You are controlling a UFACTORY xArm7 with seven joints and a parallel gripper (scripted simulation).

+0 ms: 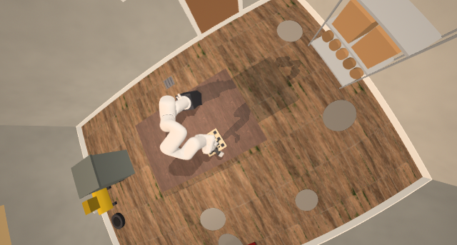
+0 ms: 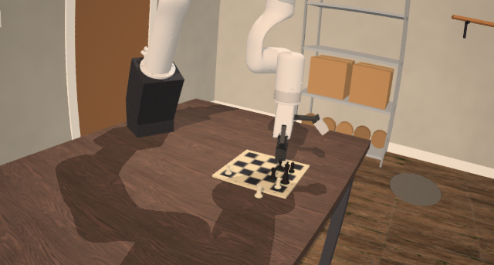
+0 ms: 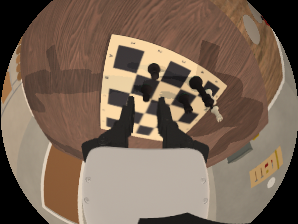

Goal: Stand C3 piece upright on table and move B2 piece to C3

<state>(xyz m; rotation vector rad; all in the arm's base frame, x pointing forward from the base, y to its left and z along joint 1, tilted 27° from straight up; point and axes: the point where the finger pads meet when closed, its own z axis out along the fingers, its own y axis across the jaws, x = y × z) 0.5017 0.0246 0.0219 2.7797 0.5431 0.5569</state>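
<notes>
The chessboard lies 6 cm below my hand, 4 cm to the right of it and 3 cm behind it.
</notes>
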